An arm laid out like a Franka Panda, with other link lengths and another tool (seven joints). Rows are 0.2 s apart.
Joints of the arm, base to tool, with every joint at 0 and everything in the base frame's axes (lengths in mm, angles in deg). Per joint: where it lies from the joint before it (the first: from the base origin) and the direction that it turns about. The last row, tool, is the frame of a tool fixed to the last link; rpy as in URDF.
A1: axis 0 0 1 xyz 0 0 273.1
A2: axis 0 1 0 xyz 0 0 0
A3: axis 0 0 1 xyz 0 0 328.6
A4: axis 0 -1 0 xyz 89.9 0 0
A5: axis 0 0 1 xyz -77.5 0 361
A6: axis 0 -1 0 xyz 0 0 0
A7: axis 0 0 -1 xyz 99.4 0 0
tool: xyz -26 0 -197.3 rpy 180 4.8 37.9
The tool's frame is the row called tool.
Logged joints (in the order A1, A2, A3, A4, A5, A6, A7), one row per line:
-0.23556 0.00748 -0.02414 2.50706 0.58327 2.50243 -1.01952
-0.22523 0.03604 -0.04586 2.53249 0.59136 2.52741 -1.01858
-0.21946 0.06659 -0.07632 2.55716 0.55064 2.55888 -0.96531
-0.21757 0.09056 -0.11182 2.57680 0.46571 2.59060 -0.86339
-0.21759 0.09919 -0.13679 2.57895 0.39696 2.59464 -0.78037
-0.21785 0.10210 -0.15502 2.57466 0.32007 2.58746 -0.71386
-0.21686 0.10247 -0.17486 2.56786 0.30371 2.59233 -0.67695
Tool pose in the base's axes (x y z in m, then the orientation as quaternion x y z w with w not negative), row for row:
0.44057 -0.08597 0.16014 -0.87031 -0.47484 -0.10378 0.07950
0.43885 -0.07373 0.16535 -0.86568 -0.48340 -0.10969 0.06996
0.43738 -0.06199 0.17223 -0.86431 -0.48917 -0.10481 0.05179
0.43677 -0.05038 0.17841 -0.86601 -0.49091 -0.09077 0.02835
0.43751 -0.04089 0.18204 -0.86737 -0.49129 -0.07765 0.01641
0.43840 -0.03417 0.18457 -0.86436 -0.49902 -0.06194 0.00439
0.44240 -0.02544 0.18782 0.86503 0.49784 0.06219 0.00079
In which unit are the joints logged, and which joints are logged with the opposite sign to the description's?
The joints are logged in radians. Opposite sign: A2, A3, A4.
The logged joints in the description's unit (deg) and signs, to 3 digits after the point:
-13.497 -0.429 1.383 -143.644 33.419 143.379 -58.414
-12.905 -2.065 2.628 -145.101 33.882 144.810 -58.360
-12.574 -3.815 4.373 -146.514 31.549 146.613 -55.308
-12.466 -5.189 6.407 -147.640 26.683 148.430 -49.469
-12.467 -5.683 7.837 -147.763 22.744 148.662 -44.712
-12.482 -5.850 8.882 -147.517 18.339 148.251 -40.901
-12.425 -5.871 10.019 -147.128 17.401 148.530 -38.786

